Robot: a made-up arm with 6 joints. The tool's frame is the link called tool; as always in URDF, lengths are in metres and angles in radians. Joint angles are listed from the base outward.
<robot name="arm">
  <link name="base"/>
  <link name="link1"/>
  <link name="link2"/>
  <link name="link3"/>
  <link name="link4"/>
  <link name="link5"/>
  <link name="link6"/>
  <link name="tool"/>
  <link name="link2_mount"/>
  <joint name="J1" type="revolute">
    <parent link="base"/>
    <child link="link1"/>
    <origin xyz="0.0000 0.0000 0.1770" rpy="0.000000 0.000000 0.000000"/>
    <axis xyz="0 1 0"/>
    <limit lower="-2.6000" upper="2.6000"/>
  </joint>
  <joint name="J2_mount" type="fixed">
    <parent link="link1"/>
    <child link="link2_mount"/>
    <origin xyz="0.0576 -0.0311 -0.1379" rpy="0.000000 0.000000 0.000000"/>
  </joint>
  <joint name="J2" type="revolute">
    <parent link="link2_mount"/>
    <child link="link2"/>
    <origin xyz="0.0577 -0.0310 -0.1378" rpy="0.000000 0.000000 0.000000"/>
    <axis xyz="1 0 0"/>
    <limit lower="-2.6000" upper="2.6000"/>
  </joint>
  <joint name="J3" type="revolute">
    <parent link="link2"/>
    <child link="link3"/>
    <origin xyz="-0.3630 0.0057 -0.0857" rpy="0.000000 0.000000 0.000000"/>
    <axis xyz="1 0 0"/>
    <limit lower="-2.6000" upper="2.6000"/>
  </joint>
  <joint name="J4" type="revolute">
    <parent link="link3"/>
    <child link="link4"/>
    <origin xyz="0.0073 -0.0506 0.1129" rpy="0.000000 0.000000 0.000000"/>
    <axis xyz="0 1 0"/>
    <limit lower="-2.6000" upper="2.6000"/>
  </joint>
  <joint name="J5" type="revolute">
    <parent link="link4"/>
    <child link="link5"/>
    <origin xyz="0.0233 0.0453 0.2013" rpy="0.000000 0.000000 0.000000"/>
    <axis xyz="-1 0 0"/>
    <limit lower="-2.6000" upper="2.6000"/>
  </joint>
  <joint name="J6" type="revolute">
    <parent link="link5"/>
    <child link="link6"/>
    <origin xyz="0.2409 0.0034 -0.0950" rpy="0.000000 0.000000 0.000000"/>
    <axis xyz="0 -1 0"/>
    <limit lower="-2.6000" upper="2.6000"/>
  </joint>
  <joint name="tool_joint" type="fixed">
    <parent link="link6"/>
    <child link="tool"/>
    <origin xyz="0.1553 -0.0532 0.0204" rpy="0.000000 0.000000 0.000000"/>
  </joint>
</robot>
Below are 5 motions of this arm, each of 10 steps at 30 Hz.
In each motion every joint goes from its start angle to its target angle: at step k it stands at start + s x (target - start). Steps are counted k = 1, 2, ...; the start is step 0. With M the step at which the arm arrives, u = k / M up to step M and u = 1 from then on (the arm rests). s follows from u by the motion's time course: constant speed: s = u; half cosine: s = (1 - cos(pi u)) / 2; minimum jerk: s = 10 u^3 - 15 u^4 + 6 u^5.
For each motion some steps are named. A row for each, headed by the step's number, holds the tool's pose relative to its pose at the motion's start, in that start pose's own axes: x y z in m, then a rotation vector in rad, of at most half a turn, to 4 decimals.
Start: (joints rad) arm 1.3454 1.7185 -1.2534 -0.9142 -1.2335 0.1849
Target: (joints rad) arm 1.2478 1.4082 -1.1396 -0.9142 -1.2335 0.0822
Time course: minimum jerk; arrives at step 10
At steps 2, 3, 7, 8, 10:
2: -0.0034 0.0014 -0.0055 -0.0034 0.0142 0.0090
3: -0.0097 0.0038 -0.0155 -0.0098 0.0399 0.0254
7: -0.0551 0.0148 -0.0769 -0.0583 0.2012 0.1305
8: -0.0629 0.0157 -0.0860 -0.0671 0.2257 0.1469
10: -0.0673 0.0162 -0.0910 -0.0721 0.2392 0.1559

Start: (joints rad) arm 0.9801 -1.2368 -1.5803 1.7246 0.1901 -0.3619
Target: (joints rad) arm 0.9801 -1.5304 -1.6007 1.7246 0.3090 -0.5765
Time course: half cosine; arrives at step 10
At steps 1, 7, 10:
1: 0.0002 -0.0027 -0.0011 0.0010 0.0067 -0.0076
7: -0.0074 -0.0848 -0.0408 0.0534 0.2274 -0.2405
10: -0.0141 -0.1053 -0.0529 0.0739 0.2895 -0.3008

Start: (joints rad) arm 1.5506 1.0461 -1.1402 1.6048 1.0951 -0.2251
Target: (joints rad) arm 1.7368 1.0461 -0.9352 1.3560 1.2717 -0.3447
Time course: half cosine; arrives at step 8
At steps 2, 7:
2: -0.0061 0.0025 0.0048 -0.0289 -0.0134 -0.0016
7: -0.0450 0.0123 0.0248 -0.1510 -0.0888 -0.0232

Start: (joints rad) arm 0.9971 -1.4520 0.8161 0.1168 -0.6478 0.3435
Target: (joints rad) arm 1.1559 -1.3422 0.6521 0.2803 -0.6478 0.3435
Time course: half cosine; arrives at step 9
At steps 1, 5, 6, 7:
1: -0.0006 -0.0009 -0.0029 -0.0029 0.0086 -0.0024
5: -0.0184 -0.0187 -0.0544 -0.0592 0.1661 -0.0449
6: -0.0256 -0.0244 -0.0687 -0.0766 0.2119 -0.0571
7: -0.0322 -0.0293 -0.0799 -0.0911 0.2490 -0.0668

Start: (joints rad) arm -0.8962 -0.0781 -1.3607 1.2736 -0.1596 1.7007
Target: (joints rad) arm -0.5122 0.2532 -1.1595 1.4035 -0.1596 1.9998
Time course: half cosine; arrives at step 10
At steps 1, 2, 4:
1: -0.0038 0.0005 0.0015 0.0148 -0.0005 0.0032
2: -0.0147 0.0016 0.0058 0.0578 -0.0012 0.0119
4: -0.0533 0.0026 0.0223 0.2077 0.0040 0.0379

